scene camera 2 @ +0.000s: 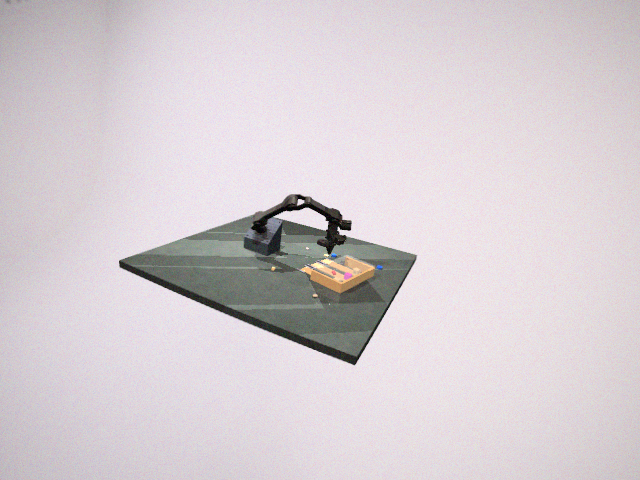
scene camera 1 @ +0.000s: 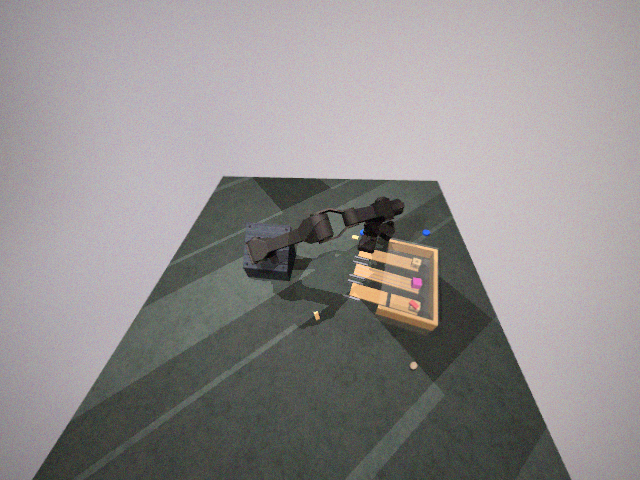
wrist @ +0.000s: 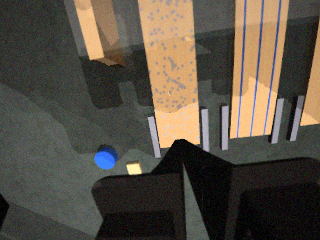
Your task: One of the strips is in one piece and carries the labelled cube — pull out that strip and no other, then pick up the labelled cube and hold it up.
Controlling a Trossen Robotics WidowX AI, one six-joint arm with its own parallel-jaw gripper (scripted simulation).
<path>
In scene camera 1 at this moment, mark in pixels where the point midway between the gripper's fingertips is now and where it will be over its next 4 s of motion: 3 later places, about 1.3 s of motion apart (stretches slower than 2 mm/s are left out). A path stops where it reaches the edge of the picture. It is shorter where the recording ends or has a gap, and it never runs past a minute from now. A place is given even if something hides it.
My gripper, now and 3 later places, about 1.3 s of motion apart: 368, 245; 366, 252; 359, 250; 347, 247
</path>
